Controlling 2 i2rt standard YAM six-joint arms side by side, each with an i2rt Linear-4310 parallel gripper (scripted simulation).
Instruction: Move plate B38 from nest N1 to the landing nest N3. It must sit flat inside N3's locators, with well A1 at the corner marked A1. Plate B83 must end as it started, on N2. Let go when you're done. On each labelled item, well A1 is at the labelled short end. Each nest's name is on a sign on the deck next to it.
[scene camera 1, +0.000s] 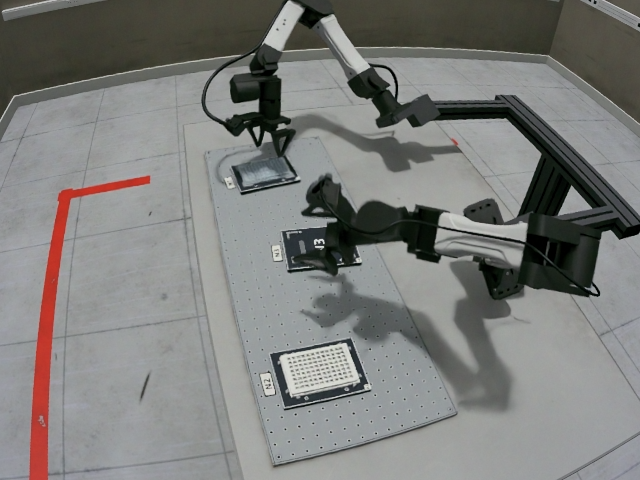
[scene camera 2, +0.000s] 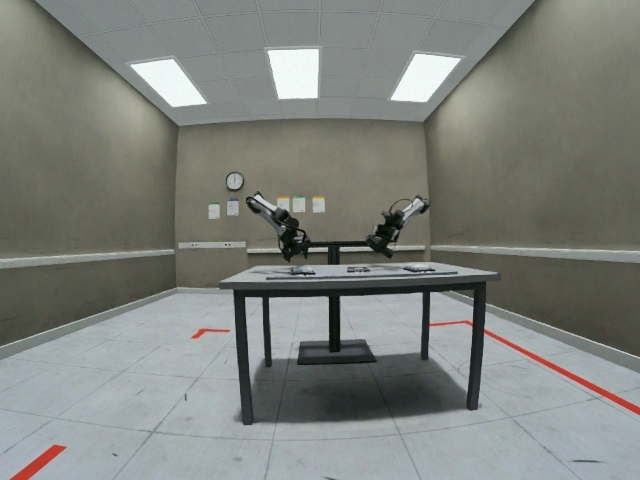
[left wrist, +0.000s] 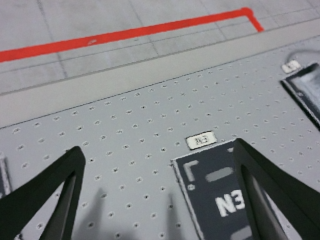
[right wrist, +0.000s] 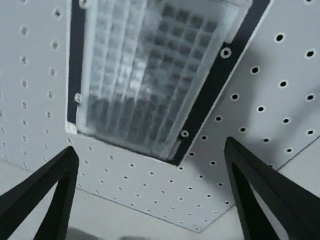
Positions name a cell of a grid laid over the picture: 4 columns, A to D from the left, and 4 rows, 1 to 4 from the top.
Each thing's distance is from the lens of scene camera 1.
my right gripper (scene camera 1: B2): 1.26 m
clear plate B38 (scene camera 1: B2): 1.24 m
white plate B83 (scene camera 1: C4): 0.87 m
nest N3 (scene camera 1: B3): 1.05 m
The marked spots on the nest N3 and the white plate B83 are 0.31 m apart.
